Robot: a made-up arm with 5 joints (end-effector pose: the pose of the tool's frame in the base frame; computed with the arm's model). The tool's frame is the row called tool. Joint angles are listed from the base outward.
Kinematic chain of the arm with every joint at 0, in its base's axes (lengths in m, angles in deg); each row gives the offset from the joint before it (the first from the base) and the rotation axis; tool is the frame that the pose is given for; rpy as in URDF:
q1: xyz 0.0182 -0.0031 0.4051 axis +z
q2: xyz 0.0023 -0.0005 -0.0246 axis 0 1 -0.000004
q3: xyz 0.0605 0.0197 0.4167 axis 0 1 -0.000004
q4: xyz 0.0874 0.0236 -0.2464 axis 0 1 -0.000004
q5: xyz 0.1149 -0.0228 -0.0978 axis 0 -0.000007 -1
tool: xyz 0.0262 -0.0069 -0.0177 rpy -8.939 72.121 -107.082
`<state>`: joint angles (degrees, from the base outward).
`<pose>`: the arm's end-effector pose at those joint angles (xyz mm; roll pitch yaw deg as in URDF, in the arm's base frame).
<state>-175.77 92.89 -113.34 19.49 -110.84</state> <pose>-673.8 -101.3 -14.9 -9.14 71.16 -172.20</pose>
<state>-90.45 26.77 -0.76 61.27 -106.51</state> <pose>64.5 -108.0 346.1 171.67 20.60 89.74</pose>
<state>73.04 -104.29 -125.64 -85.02 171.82</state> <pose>-202.5 -647.6 284.1 71.91 44.91 -132.32</pose>
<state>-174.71 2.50 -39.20 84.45 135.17</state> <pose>-254.3 -34.8 503.5 41.85 32.28 -13.46</pose>
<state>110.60 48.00 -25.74 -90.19 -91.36</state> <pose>-198.5 441.7 422.1 5.66 4.80 105.81</pose>
